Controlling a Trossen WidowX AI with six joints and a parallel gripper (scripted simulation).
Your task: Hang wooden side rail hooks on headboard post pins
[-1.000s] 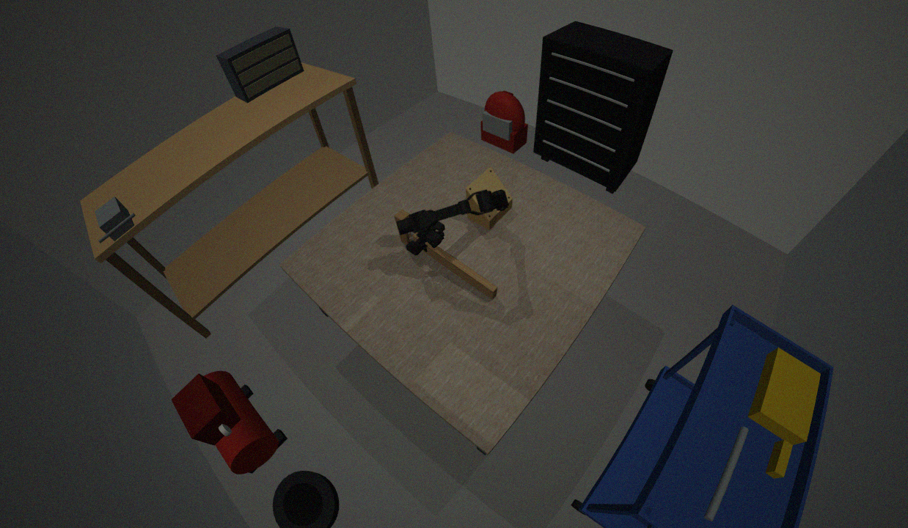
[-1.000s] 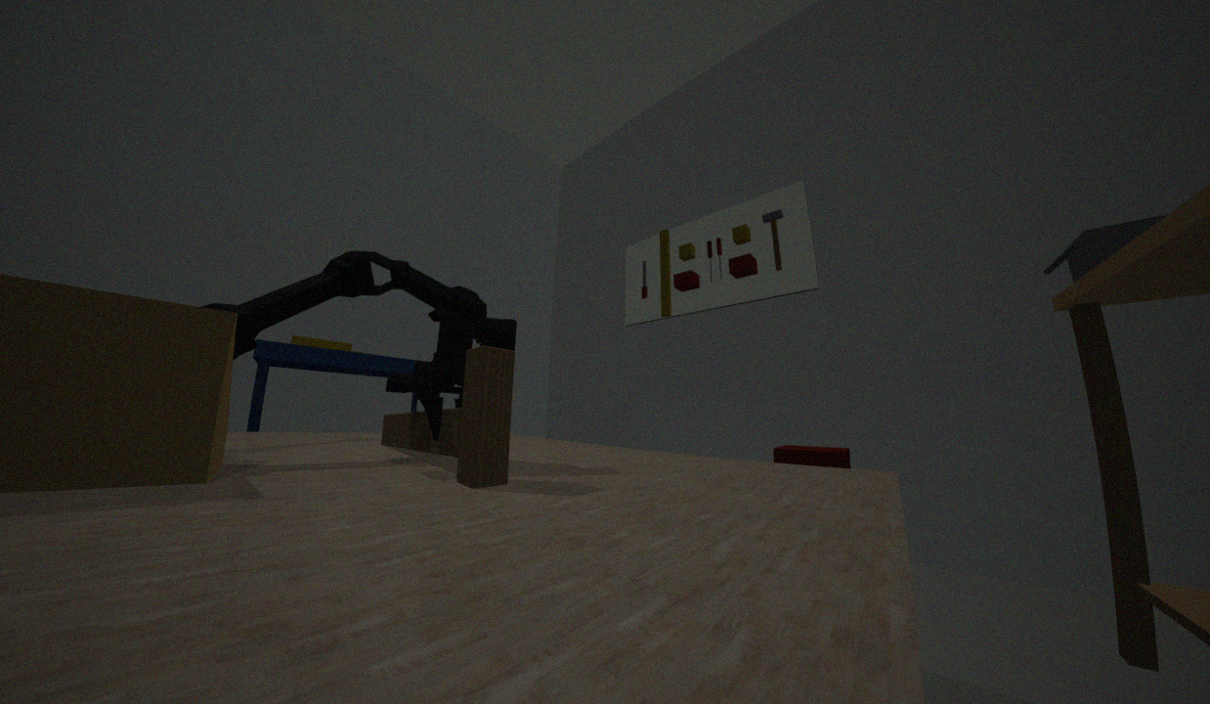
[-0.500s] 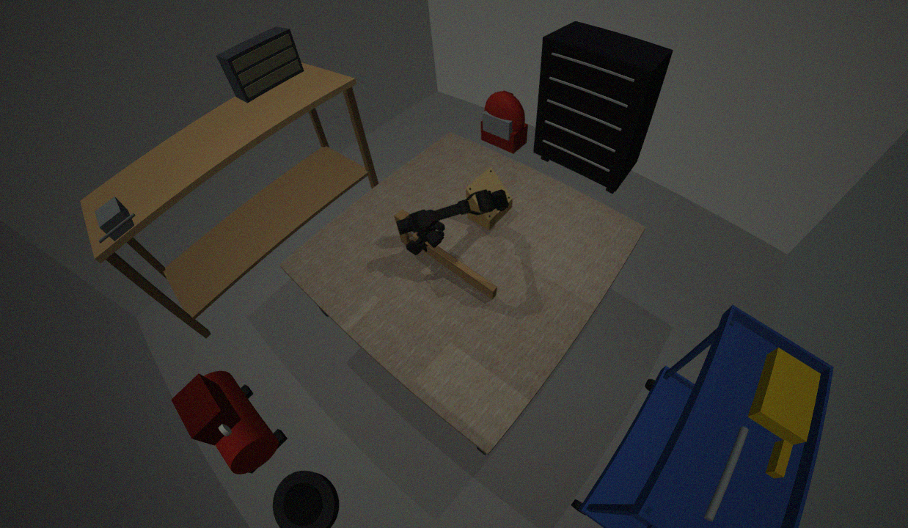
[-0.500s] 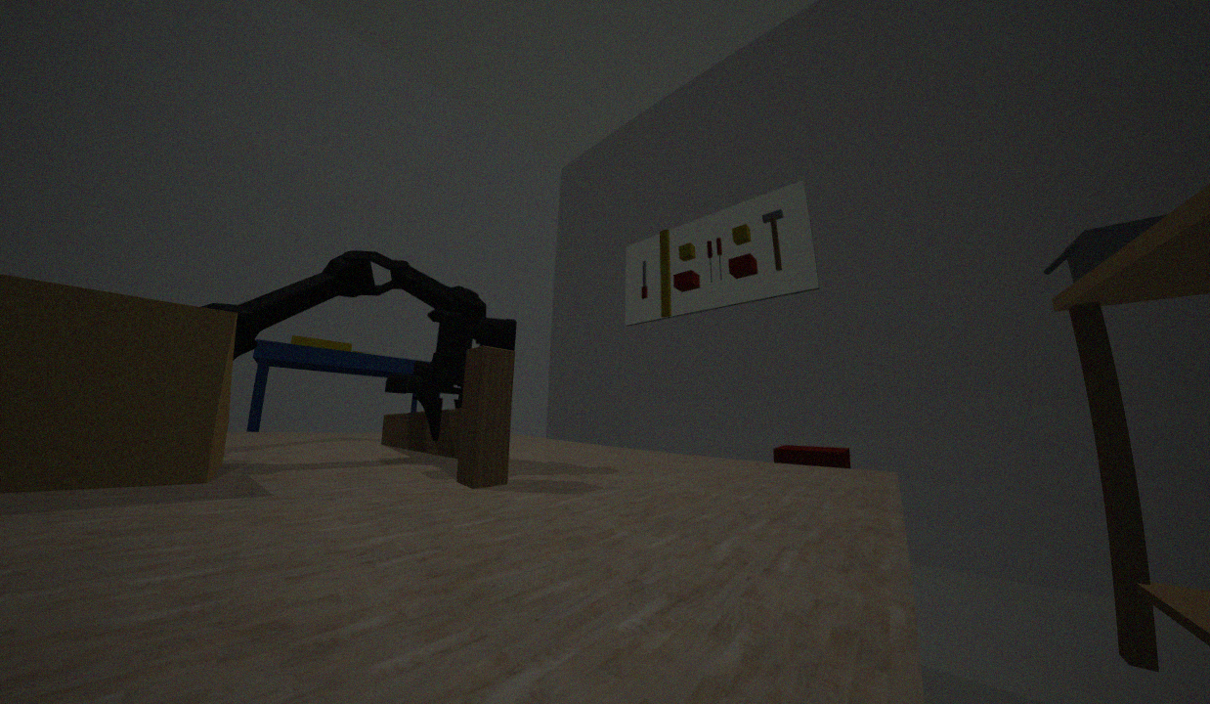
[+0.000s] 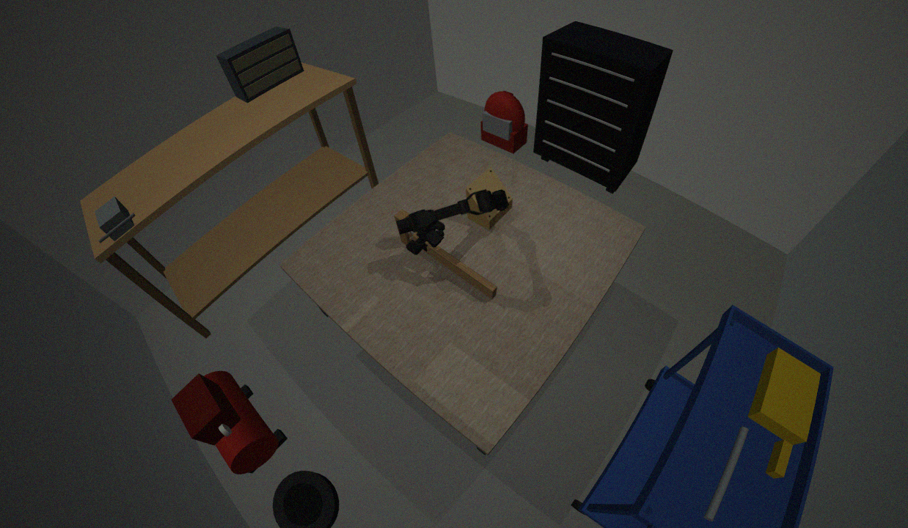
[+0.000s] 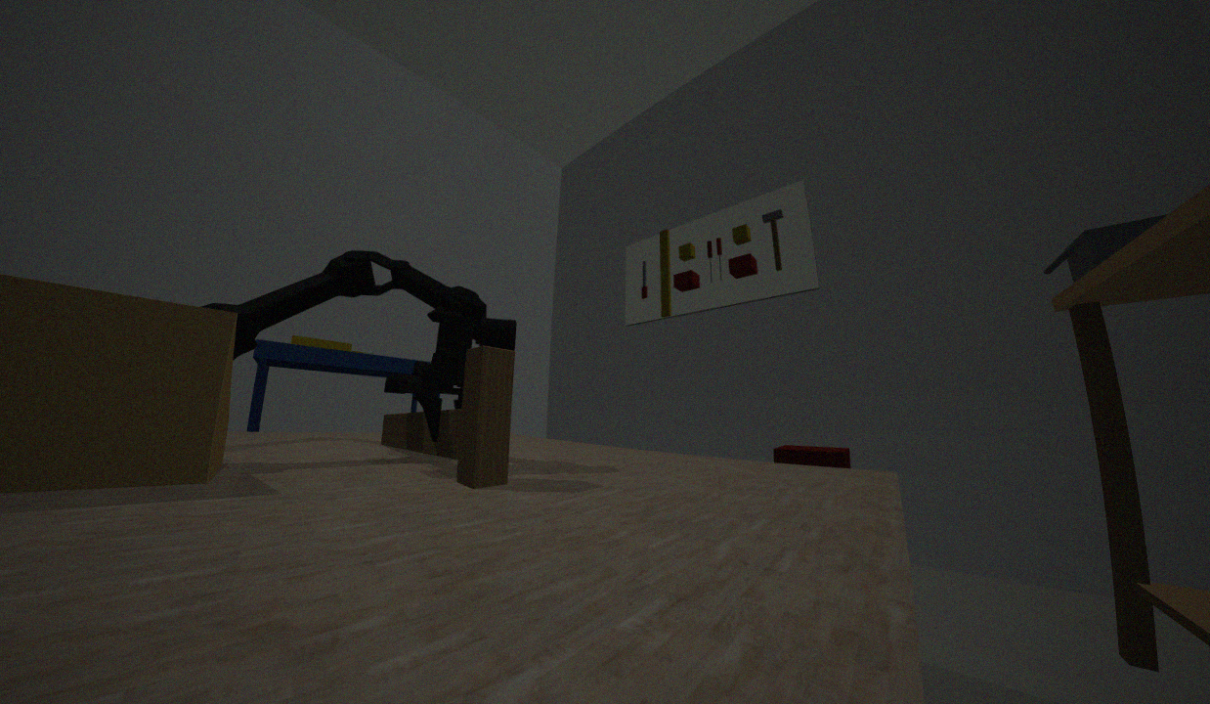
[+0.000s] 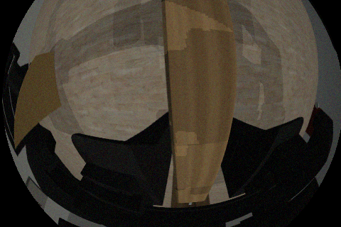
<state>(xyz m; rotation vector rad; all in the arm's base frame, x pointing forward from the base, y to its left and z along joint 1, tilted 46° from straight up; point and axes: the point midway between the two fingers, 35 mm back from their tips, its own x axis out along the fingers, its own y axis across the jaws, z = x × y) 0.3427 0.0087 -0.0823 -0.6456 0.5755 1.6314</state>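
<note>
My gripper tip is now 10 mm short of the post, 130 mm to the left of it and 40 mm below it.
</note>
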